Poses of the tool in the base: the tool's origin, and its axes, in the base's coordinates. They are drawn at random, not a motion.
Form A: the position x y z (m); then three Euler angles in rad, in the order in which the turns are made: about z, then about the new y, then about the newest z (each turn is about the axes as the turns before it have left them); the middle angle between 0 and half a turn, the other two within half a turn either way.
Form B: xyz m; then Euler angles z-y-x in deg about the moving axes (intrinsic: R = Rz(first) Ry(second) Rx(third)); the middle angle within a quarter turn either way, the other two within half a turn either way. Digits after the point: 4 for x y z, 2 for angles.
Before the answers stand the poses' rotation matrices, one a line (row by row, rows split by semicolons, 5 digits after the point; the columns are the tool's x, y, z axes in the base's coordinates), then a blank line. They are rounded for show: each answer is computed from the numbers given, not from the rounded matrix.
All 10 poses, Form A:
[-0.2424 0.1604 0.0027 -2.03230 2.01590 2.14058]
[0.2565 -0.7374 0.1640 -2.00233 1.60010 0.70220]
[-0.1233 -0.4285 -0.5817 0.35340 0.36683 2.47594]
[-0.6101 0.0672 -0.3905 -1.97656 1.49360 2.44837]
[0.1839 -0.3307 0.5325 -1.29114 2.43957 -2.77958]
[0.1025 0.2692 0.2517 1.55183 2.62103 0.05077]
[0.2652 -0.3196 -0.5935 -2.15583 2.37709 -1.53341]
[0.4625 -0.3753 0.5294 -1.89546 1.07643 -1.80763]
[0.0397 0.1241 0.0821 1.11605 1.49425 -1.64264]
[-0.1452 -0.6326 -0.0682 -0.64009 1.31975 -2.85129]
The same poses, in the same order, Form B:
0.65050 -0.64445 -0.40191; -0.58291 -0.08439 -0.80814; 0.48689 0.75998 -0.43055
0.59604 0.68552 -0.41808; -0.24984 -0.33650 -0.90794; -0.76310 0.64562 -0.02930
-0.90255 -0.26865 0.33649; 0.32531 -0.93742 0.12413; 0.28209 0.22150 0.93347
0.61055 -0.68728 -0.39354; -0.19773 0.34889 -0.91606; 0.76690 0.63712 0.07712
-0.14330 -0.97349 0.17825; -0.78407 0.00177 -0.62068; 0.60391 -0.22870 -0.76354
-0.06717 -0.99770 0.00943; -0.86530 0.06296 0.49728; -0.49673 0.02524 -0.86754
-0.81821 0.42944 -0.38224; 0.57433 0.58064 -0.57706; -0.02587 -0.69169 -0.72173
-0.88579 -0.36950 -0.28080; 0.41559 -0.36229 -0.83428; 0.20653 -0.85570 0.47447
0.89364 0.09799 0.43795; -0.44303 0.03699 0.89574; 0.07157 -0.99450 0.07647
-0.36187 -0.51525 0.77690; -0.08741 -0.81095 -0.57855; 0.92812 -0.27727 0.24842

[-0.2424 0.1604 0.0027 -41.86 -29.14 119.53]
[0.2565 -0.7374 0.1640 -22.74 49.74 92.60]
[-0.1233 -0.4285 -0.5817 160.18 -16.38 13.35]
[-0.6101 0.0672 -0.3905 -17.95 -50.08 83.10]
[0.1839 -0.3307 0.5325 -100.36 -37.15 -163.33]
[0.1025 0.2692 0.2517 -94.44 29.78 178.33]
[0.2652 -0.3196 -0.5935 144.93 1.48 -136.22]
[0.4625 -0.3753 0.5294 154.87 -11.92 -60.99]
[0.0397 0.1241 0.0821 -26.37 -4.10 -85.60]
[-0.1452 -0.6326 -0.0682 -166.42 -68.14 -48.14]

